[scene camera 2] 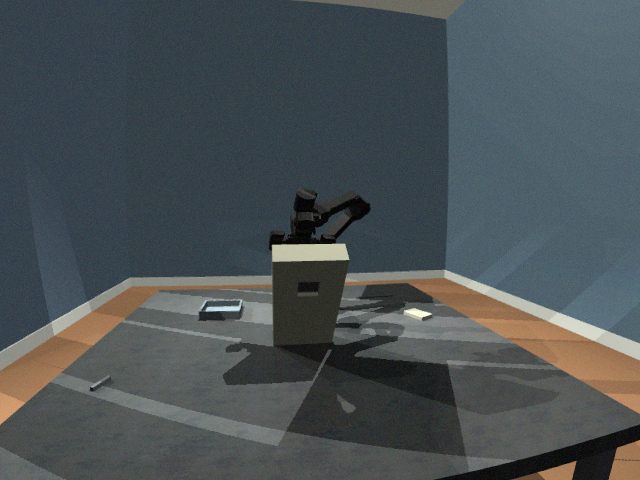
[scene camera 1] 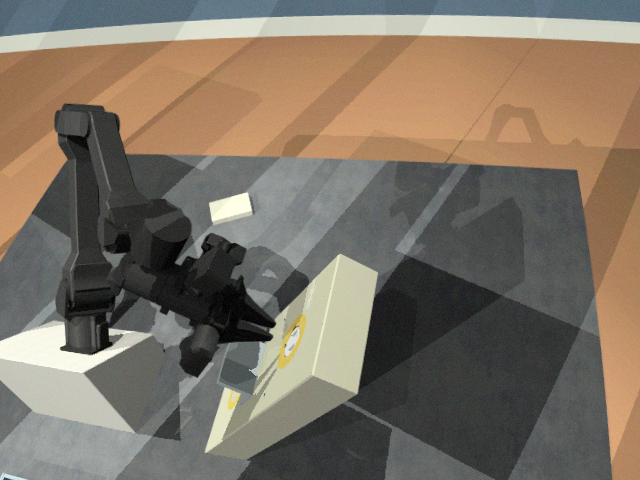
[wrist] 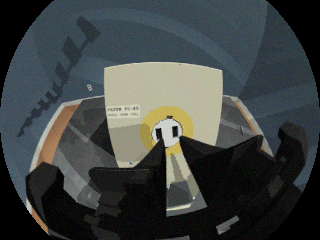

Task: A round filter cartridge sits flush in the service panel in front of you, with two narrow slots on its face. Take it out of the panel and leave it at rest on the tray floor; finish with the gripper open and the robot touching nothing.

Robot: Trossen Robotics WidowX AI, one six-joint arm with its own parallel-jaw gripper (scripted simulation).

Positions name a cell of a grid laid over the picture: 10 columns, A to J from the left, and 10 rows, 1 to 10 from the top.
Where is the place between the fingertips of the gripper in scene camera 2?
At E6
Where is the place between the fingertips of the gripper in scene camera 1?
At E7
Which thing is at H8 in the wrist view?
The gripper.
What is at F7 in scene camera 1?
A cream service panel.
